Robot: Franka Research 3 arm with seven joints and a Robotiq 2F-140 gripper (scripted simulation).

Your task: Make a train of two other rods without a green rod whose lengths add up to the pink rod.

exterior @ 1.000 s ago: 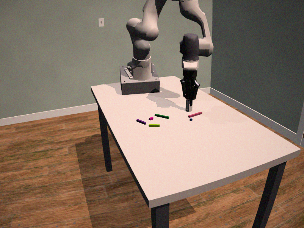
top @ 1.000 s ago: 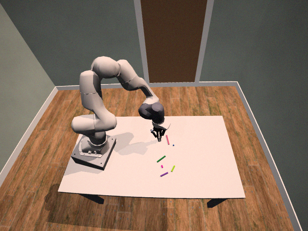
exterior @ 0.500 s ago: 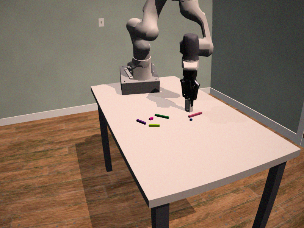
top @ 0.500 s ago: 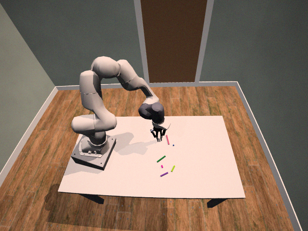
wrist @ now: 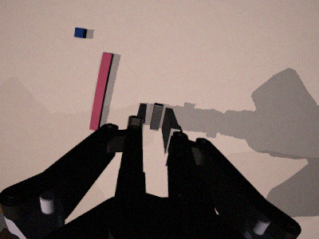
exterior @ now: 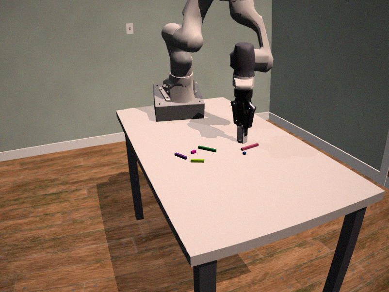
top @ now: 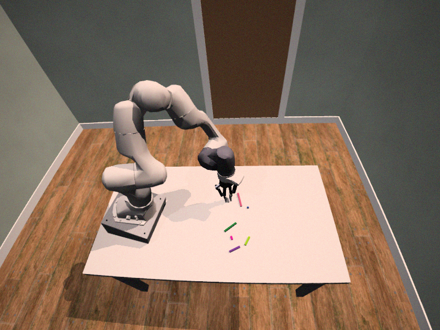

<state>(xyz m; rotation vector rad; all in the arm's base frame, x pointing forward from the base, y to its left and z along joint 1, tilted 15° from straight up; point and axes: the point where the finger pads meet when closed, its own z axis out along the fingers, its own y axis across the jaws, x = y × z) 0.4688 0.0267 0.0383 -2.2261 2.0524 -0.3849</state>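
Now: the grey rod 3 cm below my hand. Round my hand: blue rod: 10 cm ahead, 7 cm to the right, 3 cm below; then pink rod: 7 cm ahead, 1 cm to the right, 3 cm below; then green rod: 2 cm behind, 17 cm to the right, 3 cm below.
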